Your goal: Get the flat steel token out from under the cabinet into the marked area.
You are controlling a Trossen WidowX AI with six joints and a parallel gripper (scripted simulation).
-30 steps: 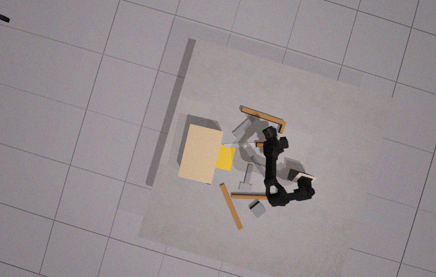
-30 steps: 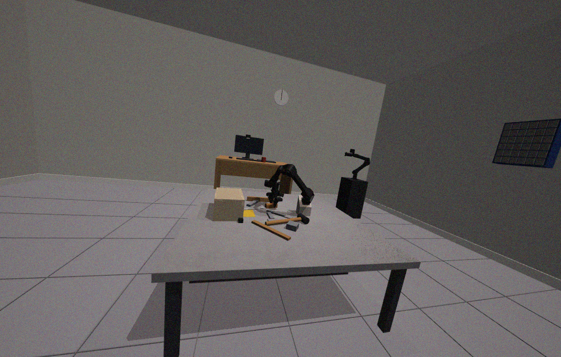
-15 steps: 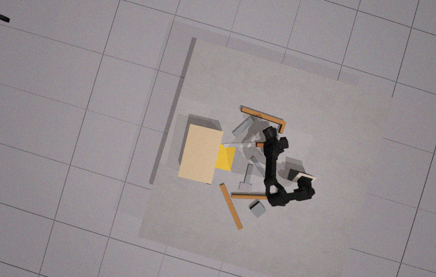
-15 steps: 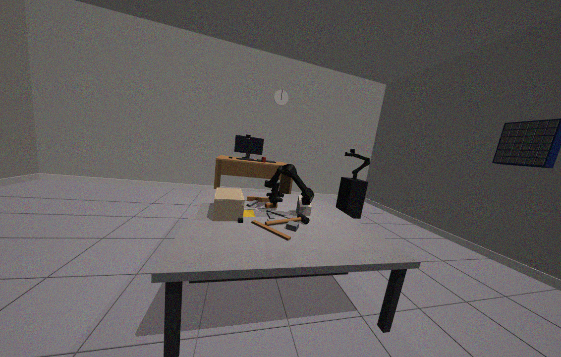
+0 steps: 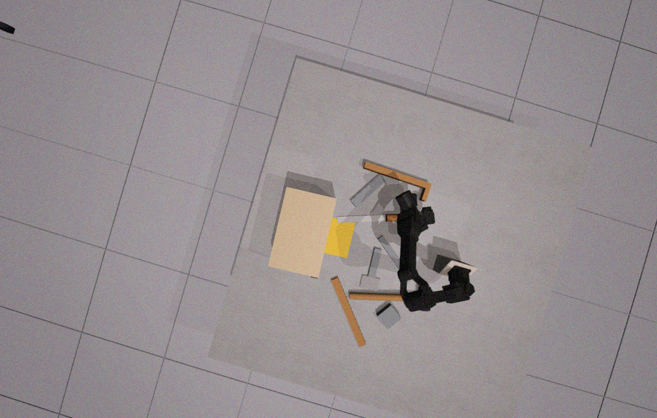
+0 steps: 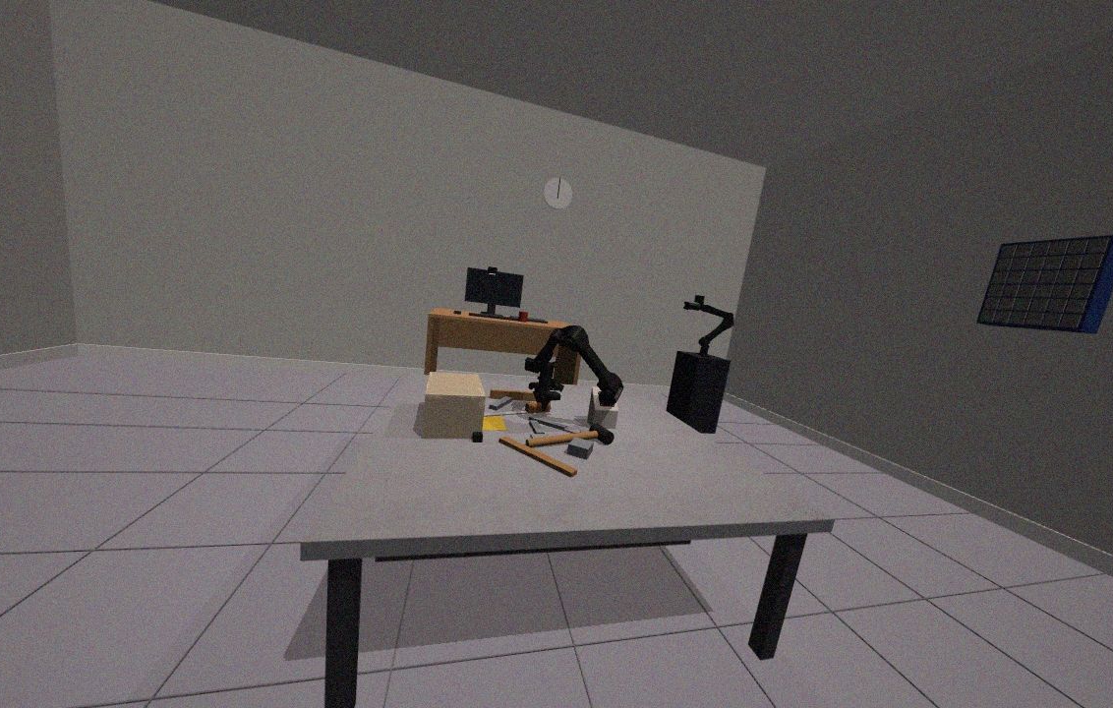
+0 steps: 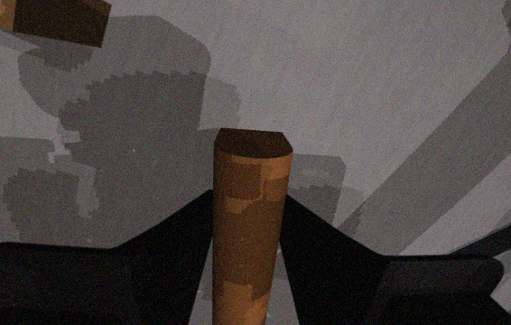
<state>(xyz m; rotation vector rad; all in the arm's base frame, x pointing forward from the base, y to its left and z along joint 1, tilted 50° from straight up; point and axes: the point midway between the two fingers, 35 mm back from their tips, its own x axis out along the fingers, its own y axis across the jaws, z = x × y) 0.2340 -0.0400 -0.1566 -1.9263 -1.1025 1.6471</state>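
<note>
Now: gripper tip 170 mm short of the grey bar and 60 mm to the left of it. Also, from my gripper tip: grey l-shaped bracket (260 mm to the left, 60 mm ahead); grey block (410 mm to the left, 50 mm behind, 10 mm above); grey steel token (410 mm ahead, 170 mm to the left).
</note>
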